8 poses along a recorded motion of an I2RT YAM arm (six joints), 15 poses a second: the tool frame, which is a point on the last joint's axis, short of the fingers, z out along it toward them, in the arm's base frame.
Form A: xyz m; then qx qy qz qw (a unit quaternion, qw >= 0).
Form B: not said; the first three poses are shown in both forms.
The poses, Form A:
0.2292 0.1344 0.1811 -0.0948 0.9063 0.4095 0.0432
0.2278 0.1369 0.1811 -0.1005 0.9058 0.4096 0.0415
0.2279 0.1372 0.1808 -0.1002 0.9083 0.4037 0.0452
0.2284 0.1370 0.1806 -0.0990 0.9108 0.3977 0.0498
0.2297 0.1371 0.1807 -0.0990 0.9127 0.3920 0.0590
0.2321 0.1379 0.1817 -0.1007 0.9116 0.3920 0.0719
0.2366 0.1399 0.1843 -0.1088 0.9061 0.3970 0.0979
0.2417 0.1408 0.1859 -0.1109 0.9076 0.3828 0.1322
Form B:
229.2 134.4 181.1 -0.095 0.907 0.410 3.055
227.8 136.9 181.1 -0.101 0.907 0.410 3.059
227.9 137.2 180.8 -0.100 0.909 0.404 3.051
228.4 137.0 180.6 -0.099 0.912 0.398 3.042
229.7 137.1 180.7 -0.099 0.914 0.393 3.024
232.1 137.9 181.7 -0.101 0.914 0.393 2.998
236.6 139.9 184.3 -0.109 0.910 0.399 2.945
241.7 140.8 185.9 -0.112 0.916 0.386 2.876

